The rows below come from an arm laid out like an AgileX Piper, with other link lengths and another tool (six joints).
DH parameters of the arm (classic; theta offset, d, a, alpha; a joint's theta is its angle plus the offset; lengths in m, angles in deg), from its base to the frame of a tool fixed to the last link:
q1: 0 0.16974 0 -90
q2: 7.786 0 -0.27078 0
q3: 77.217 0 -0.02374 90
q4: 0 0.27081 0 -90
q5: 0 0 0 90
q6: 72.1 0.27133 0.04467 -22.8
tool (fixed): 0 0.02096 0 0
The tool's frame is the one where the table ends.
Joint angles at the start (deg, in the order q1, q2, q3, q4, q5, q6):
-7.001 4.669 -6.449 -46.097 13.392 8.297
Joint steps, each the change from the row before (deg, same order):
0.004 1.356 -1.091 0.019 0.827 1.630
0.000 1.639 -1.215 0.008 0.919 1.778
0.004 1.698 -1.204 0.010 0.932 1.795
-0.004 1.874 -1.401 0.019 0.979 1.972
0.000 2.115 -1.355 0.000 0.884 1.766
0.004 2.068 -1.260 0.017 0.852 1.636
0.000 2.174 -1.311 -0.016 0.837 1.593
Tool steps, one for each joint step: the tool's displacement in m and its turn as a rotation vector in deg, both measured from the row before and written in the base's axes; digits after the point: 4 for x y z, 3 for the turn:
0.0008 -0.0021 0.0017 1.747 0.348 -0.670
0.0011 -0.0025 0.0012 1.901 0.509 -0.779
0.0013 -0.0025 0.0007 1.915 0.564 -0.820
0.0017 -0.0027 0.0016 2.079 0.498 -0.916
0.0022 -0.0026 0.0001 1.869 0.769 -0.862
0.0023 -0.0025 -0.0007 1.746 0.822 -0.856
0.0026 -0.0026 -0.0008 1.657 0.872 -0.884

